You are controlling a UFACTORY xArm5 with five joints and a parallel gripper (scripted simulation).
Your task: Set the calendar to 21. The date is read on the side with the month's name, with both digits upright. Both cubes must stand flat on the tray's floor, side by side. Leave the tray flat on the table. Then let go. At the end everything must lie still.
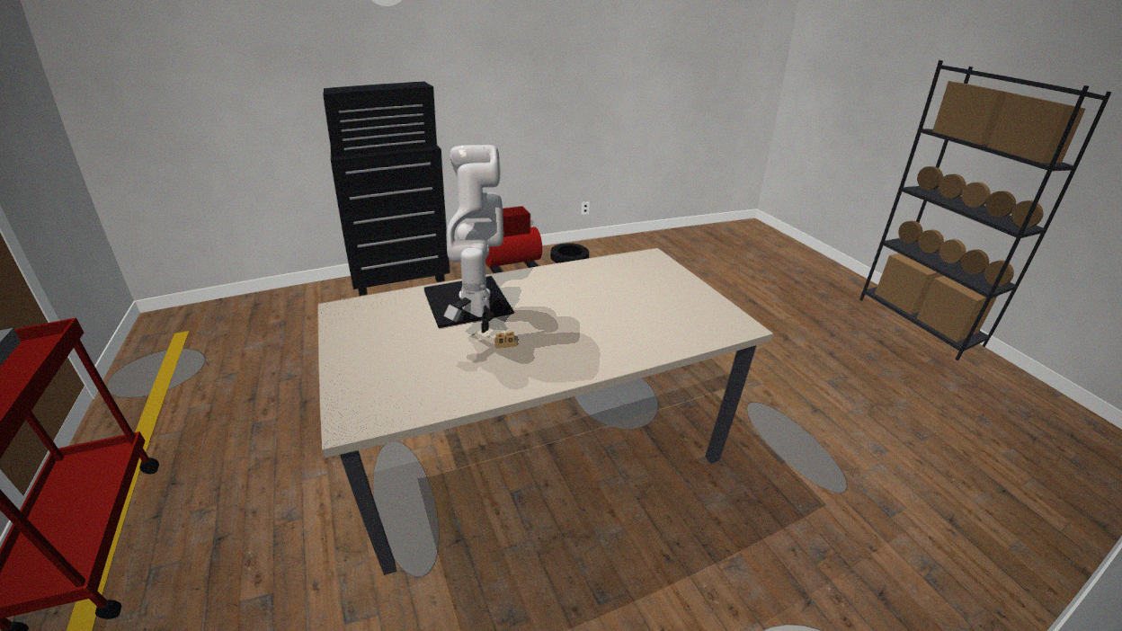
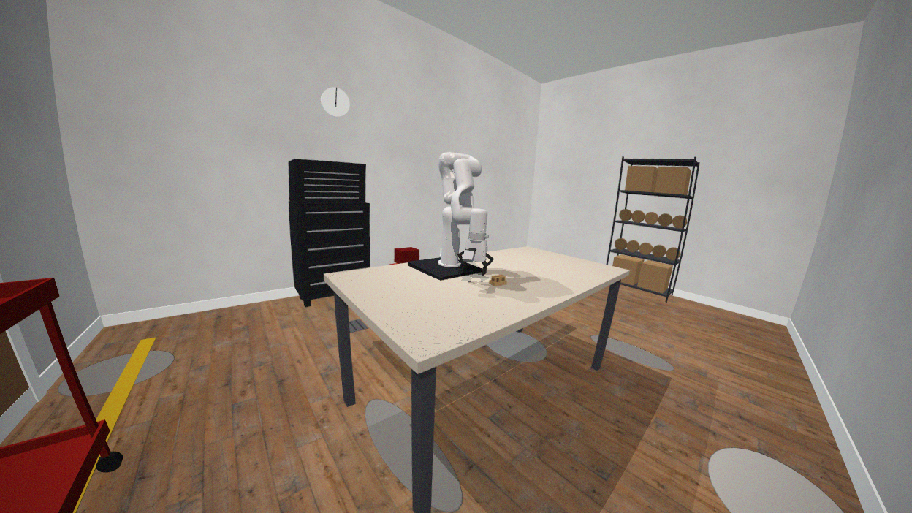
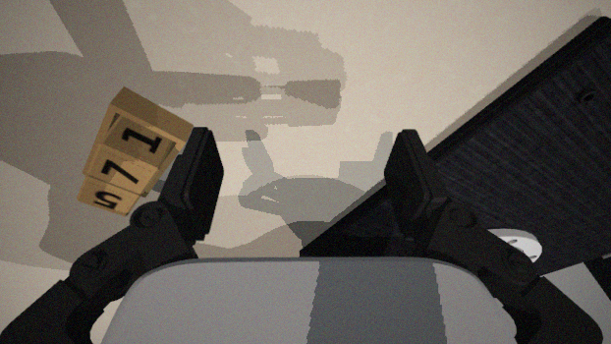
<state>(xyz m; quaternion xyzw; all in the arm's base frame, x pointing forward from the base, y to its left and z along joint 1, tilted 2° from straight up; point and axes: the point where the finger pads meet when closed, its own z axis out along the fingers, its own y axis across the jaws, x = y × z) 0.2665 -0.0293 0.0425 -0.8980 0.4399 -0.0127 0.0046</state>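
Right now my hand is 80 mm to the right of the wooden digit cube, 70 mm short of it and 30 mm above it. Also, from my hand: wooden tray: 90 mm to the left, 70 mm ahead, 40 mm below.
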